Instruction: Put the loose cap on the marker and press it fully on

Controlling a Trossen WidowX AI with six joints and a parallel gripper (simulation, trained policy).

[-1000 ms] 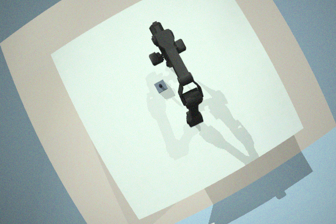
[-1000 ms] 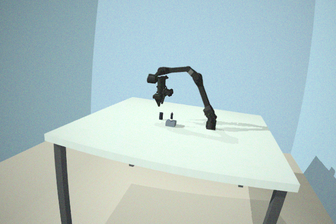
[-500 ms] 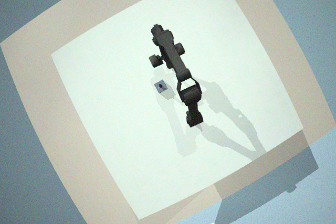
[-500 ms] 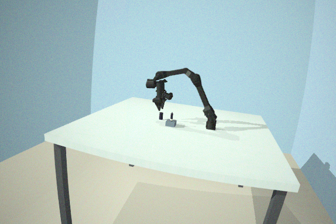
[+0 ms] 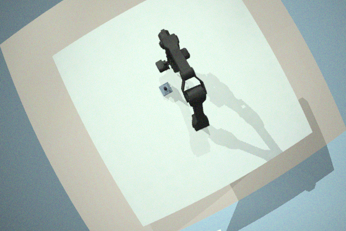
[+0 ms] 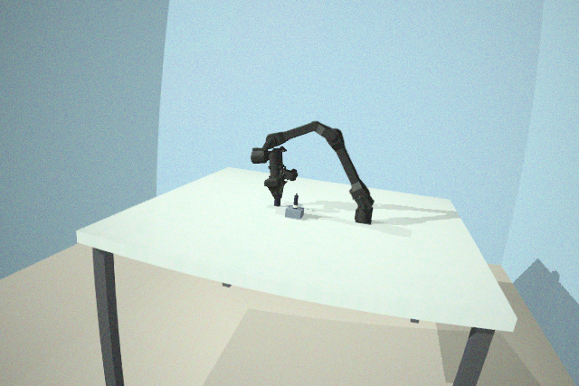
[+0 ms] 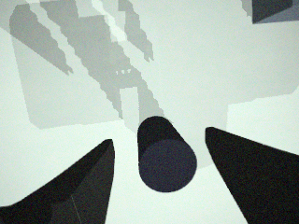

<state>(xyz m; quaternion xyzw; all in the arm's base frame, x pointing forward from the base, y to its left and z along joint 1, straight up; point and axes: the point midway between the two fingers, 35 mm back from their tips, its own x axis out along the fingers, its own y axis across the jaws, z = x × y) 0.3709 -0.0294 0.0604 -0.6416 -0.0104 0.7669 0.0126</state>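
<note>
Right now the grey holder block is 100 mm behind my gripper tip, 110 mm to the left of it and 10 mm below it. Also, from my gripper tip: dark cap: right at my gripper tip.
</note>
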